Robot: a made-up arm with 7 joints.
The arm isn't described. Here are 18 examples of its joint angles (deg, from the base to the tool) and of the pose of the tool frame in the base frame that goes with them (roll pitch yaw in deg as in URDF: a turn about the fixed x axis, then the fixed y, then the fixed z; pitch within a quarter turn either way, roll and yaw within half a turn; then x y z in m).
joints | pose
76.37 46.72 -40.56 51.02 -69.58 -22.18 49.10 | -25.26 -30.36 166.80 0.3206 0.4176 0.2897
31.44 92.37 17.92 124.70 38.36 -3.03 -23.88 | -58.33 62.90 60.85 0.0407 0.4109 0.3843
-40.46 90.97 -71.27 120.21 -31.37 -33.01 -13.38 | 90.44 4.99 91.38 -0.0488 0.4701 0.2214
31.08 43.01 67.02 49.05 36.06 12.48 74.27 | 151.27 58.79 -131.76 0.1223 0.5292 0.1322
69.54 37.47 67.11 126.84 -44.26 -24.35 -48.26 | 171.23 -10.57 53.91 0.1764 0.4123 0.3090
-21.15 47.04 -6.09 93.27 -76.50 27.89 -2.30 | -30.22 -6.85 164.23 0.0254 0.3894 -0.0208
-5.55 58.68 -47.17 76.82 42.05 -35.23 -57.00 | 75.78 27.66 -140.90 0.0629 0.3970 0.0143
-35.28 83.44 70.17 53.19 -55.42 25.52 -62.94 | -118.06 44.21 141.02 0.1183 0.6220 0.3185
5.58 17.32 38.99 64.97 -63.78 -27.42 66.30 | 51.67 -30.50 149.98 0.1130 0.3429 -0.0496
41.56 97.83 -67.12 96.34 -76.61 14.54 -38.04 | -66.69 -23.65 121.61 0.0650 0.5331 0.2593
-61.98 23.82 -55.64 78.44 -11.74 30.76 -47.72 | 40.33 -50.25 166.66 -0.3252 0.1595 0.0416
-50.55 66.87 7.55 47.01 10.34 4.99 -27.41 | -5.27 -2.61 -146.32 -0.0311 0.5404 0.0769
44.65 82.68 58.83 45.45 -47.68 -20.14 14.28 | 9.50 70.43 -148.72 0.0139 0.5935 0.3678
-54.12 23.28 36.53 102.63 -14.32 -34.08 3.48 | 38.04 22.51 166.22 -0.1792 0.3382 0.0281
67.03 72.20 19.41 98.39 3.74 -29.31 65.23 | -39.10 16.05 114.02 0.0747 0.4975 0.3690
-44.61 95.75 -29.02 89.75 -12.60 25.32 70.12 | -152.31 -59.29 -11.88 0.0722 0.4692 0.2033
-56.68 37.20 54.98 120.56 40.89 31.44 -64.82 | 58.98 37.96 -97.10 -0.0705 0.3885 0.1474
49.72 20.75 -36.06 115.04 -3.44 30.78 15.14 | 36.63 43.82 123.98 0.2524 0.1782 0.1684
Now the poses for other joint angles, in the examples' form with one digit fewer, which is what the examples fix.
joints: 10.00 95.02 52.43 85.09 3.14 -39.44 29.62
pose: -44.5 17.0 111.6 0.052 0.515 0.444
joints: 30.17 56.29 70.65 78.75 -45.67 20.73 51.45
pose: 59.9 34.9 -123.8 0.100 0.516 0.258
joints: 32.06 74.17 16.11 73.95 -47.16 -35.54 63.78
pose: -16.4 -26.0 168.5 0.106 0.537 0.311
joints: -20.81 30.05 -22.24 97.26 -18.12 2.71 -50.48
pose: 46.2 39.0 -172.5 -0.002 0.243 -0.056
